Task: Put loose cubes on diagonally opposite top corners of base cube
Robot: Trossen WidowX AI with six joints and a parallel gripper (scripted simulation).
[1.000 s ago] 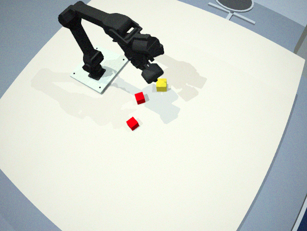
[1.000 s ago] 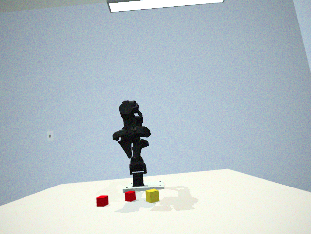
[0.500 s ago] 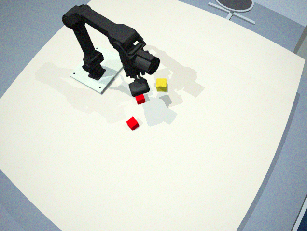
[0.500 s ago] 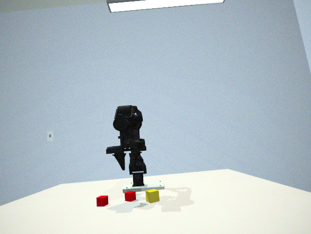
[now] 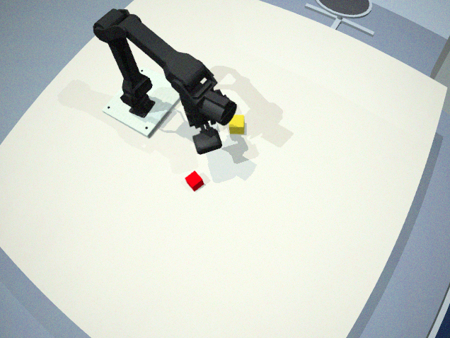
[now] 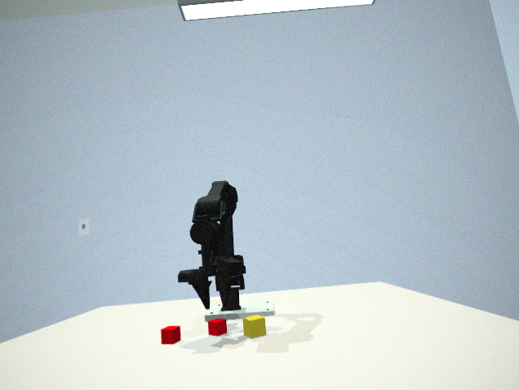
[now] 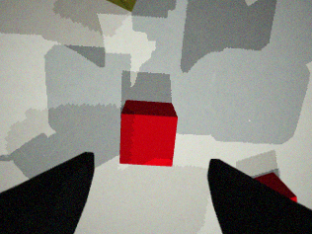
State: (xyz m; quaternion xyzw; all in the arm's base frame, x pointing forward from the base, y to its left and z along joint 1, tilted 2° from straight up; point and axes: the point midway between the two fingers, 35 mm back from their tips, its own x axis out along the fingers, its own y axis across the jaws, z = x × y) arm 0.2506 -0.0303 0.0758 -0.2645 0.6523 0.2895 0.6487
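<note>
Now: the yellow base cube 9 cm to the left of my gripper tip, 5 cm ahead of it and 4 cm below it.
</note>
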